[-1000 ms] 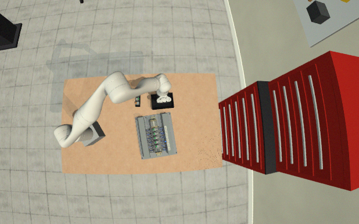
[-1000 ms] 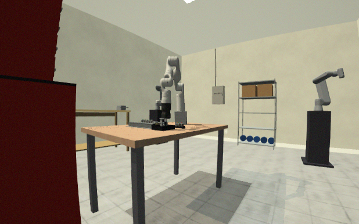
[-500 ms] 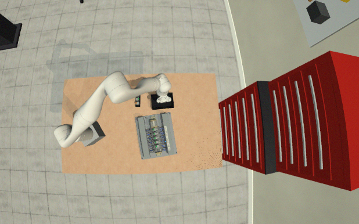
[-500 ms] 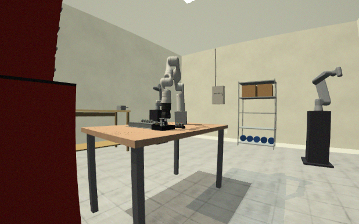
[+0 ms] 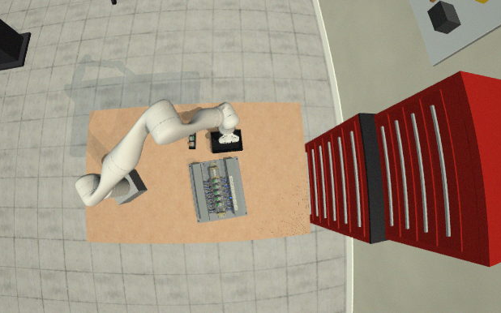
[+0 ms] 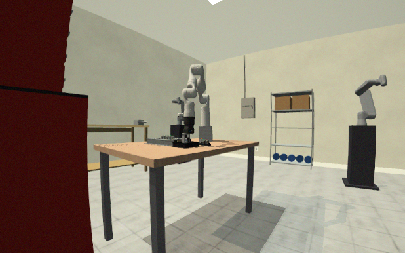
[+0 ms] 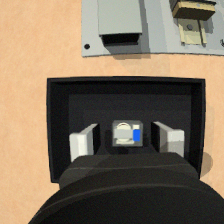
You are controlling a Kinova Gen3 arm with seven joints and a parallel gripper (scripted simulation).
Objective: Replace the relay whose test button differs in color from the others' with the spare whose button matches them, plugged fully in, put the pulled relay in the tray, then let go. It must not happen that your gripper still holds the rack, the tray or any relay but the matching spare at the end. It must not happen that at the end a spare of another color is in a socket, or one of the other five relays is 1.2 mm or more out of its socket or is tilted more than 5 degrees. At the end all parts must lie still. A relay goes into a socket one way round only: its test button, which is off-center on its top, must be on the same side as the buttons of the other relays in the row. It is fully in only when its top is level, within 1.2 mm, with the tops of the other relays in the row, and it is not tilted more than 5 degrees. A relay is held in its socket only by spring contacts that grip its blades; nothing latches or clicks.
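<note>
Right now my hand is 3 cm above the black tray. Round my hand: small black spare holder 19 cm behind, 4 cm below, 3 cm to the left.
</note>
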